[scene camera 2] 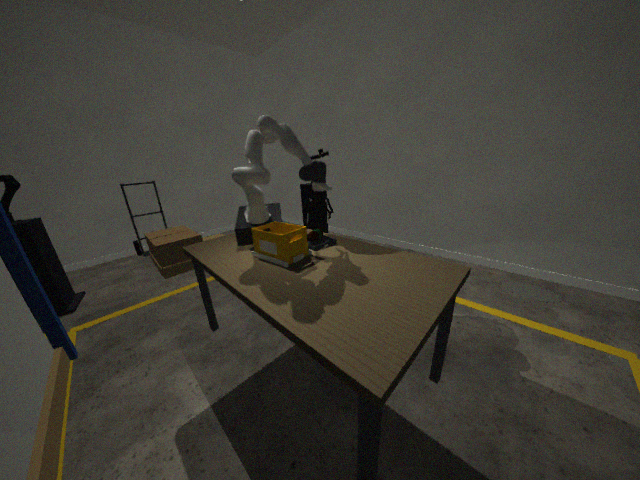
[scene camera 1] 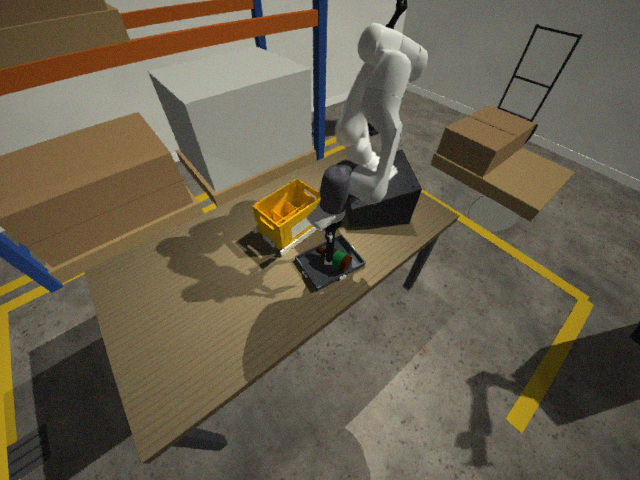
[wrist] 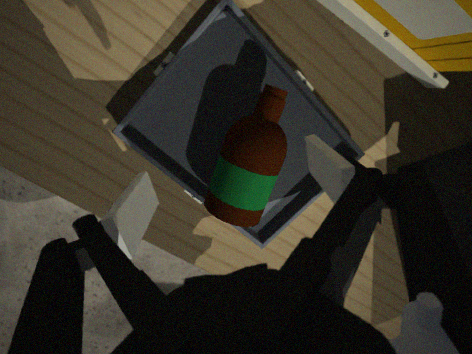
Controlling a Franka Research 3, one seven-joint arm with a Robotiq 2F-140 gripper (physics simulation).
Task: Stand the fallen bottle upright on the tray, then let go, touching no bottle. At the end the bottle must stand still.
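The brown bottle with a green band (scene camera 1: 341, 260) (scene camera 2: 314, 235) (wrist: 248, 172) lies on its side on the dark grey tray (scene camera 1: 311, 269) (wrist: 162, 115). In the wrist view its neck points up and slightly right, and its base is near the tray's lower corner. My gripper (scene camera 1: 329, 258) (wrist: 228, 171) is wide open above the tray. In the wrist view one fingertip is left of the bottle, beyond the tray's edge, and the other is to its right; the bottle's base end lies across the gap. Nothing is gripped. In scene camera 2 the fingers are hard to make out against dark shapes.
A yellow crate (scene camera 1: 268, 227) (scene camera 2: 279, 246) stands on a white base close beside the tray. The black robot pedestal (scene camera 1: 385, 211) is behind the tray. The wooden table (scene camera 1: 170, 341) (scene camera 2: 382, 310) extends away from the pedestal, and its long edge runs near the tray.
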